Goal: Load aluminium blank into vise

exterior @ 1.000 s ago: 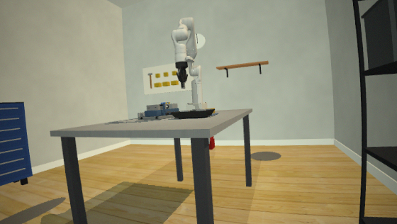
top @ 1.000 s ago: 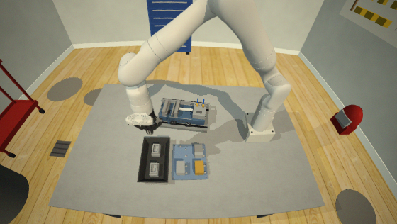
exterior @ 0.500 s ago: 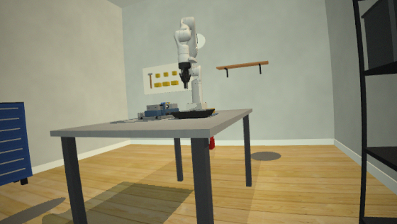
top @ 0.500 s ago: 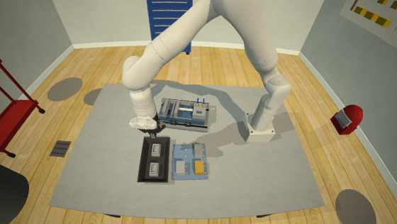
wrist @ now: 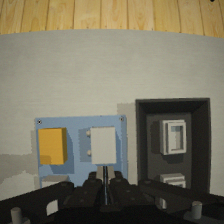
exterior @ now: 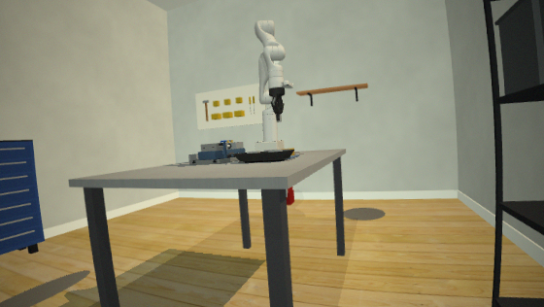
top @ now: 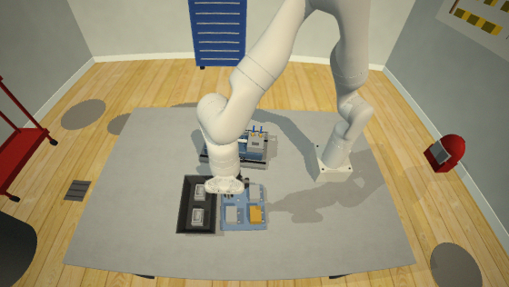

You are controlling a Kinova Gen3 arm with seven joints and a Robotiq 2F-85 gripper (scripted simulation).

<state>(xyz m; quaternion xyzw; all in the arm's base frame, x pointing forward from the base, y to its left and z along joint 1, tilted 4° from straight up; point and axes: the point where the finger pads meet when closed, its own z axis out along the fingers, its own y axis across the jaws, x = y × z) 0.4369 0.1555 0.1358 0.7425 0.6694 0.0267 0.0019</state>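
My gripper is now 170 mm above the brass blank, 90 mm past it and 20 mm to the right of it. From my hand the other things lie so: hose block 300 mm to the right, 130 mm behind, 120 mm below; then vise 320 mm to the right, 150 mm below, 40 mm behind.
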